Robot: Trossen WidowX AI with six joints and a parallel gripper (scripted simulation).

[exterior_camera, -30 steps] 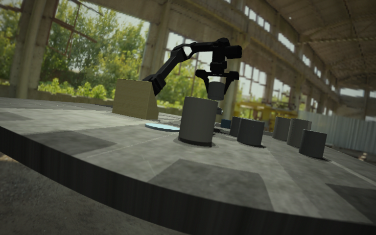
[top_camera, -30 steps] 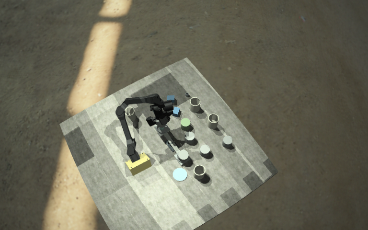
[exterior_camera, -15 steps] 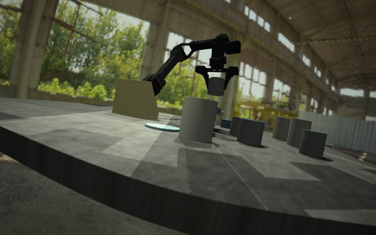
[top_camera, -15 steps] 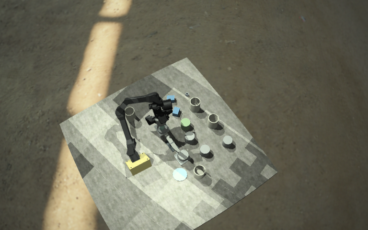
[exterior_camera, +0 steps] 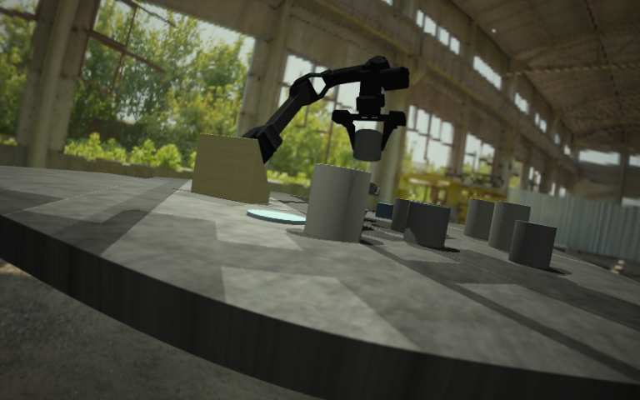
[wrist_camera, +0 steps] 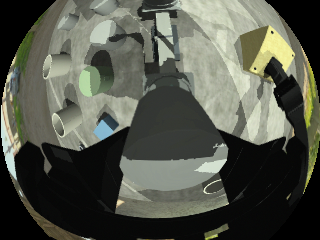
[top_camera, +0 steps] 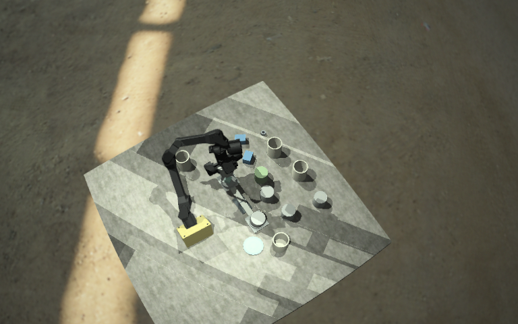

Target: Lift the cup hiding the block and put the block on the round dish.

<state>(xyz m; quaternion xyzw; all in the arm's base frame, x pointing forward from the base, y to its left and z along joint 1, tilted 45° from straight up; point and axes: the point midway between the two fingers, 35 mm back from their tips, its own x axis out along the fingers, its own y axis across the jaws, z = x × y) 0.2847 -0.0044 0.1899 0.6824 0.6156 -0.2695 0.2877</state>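
Right now the teal block is 10 mm to the right of my gripper tip and 80 mm below it. From my gripper tip the other things lie so: round light-blue dish (60 mm behind, 370 mm to the right, 170 mm below); then small balance (10 mm ahead, 140 mm to the right, 150 mm below); then green cylinder (160 mm ahead, 60 mm to the right, 130 mm below).
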